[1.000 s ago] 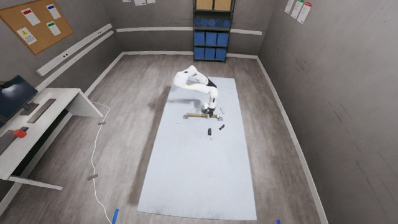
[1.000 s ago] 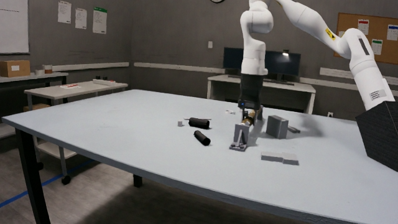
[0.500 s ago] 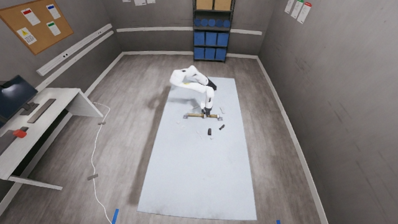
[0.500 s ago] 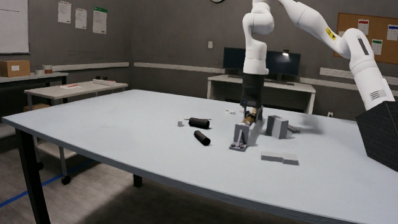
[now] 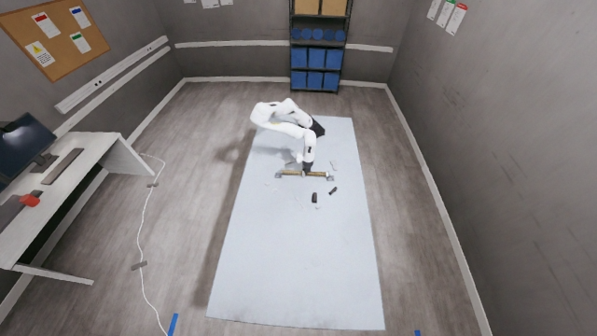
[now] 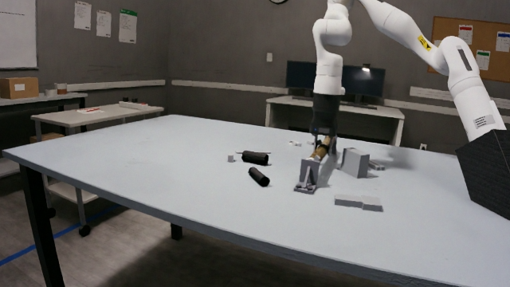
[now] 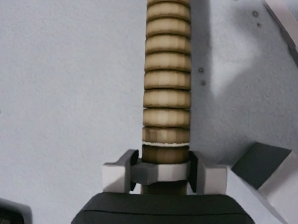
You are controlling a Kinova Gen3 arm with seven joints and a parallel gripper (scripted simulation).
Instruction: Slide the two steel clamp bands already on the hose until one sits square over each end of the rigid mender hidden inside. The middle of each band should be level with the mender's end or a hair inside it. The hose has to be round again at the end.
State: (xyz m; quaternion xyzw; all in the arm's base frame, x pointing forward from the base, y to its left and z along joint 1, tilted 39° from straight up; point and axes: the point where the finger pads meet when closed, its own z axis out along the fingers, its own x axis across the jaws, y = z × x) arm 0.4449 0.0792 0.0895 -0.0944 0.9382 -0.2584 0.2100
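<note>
Now: the grey block 100 mm behind my hand, 20 mm to the left of it and 20 mm below it.
</note>
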